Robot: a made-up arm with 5 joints.
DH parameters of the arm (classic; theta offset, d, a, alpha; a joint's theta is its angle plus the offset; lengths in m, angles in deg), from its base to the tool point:
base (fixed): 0 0 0.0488 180
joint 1: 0 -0.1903 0.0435 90
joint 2: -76.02 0 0.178 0
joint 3: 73.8 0 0.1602 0
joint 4: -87.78 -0.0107 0 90
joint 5: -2.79 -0.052 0 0
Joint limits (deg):
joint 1: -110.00..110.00
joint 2: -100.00..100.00
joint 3: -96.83..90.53
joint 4: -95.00..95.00
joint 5: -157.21..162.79
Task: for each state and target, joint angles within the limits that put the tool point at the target. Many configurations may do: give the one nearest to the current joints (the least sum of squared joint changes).
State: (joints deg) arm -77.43 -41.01 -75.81 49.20 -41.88
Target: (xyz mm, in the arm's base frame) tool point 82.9 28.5 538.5
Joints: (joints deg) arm -53.82 -31.75 -54.10 64.91 -41.88
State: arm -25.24 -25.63 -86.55 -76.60 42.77
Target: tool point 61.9 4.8 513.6
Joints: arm -70.20 -1.45 -94.21 -94.47 42.77
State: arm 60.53 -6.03 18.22 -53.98 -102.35
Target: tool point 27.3 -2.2 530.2
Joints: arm 23.83 -47.67 -16.87 -56.43 -102.35
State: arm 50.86 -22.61 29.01 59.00 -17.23
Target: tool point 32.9 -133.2 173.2
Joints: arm 92.23 2.57 64.24 57.37 -17.23
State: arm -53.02 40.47 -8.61 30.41 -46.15
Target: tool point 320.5 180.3 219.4
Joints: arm -35.45 24.68 1.06 36.36 -46.15
